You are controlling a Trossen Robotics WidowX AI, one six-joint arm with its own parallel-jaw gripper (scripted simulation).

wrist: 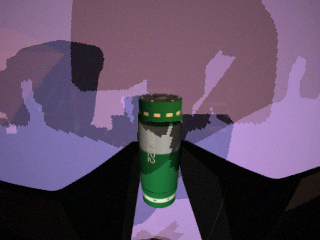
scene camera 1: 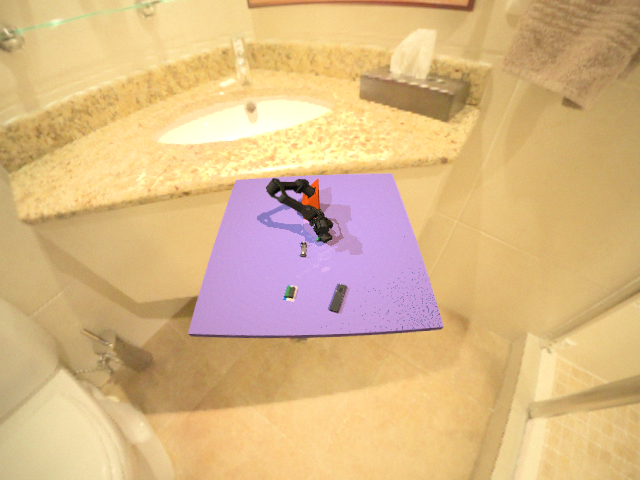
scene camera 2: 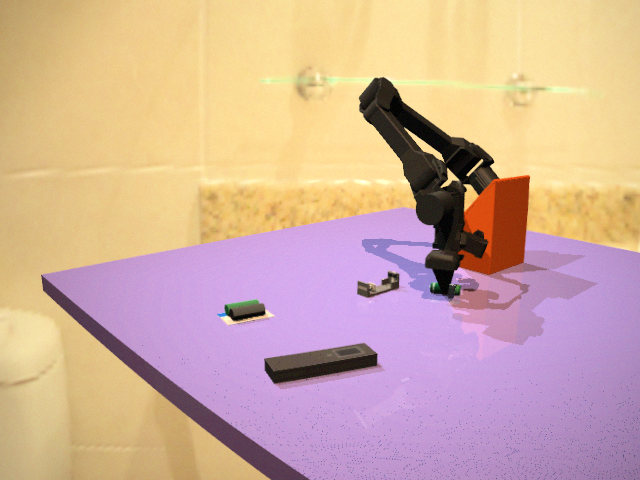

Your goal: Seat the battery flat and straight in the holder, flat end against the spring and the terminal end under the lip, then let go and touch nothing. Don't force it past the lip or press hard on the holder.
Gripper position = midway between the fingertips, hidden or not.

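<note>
There's a black remote-like bar (scene camera 2: 292, 367) here, and a battery (wrist: 160, 121) too. You'd find my gripper in the wrist view (wrist: 159, 148), and the gripper is also there in scene camera 2 (scene camera 2: 445, 292).
</note>
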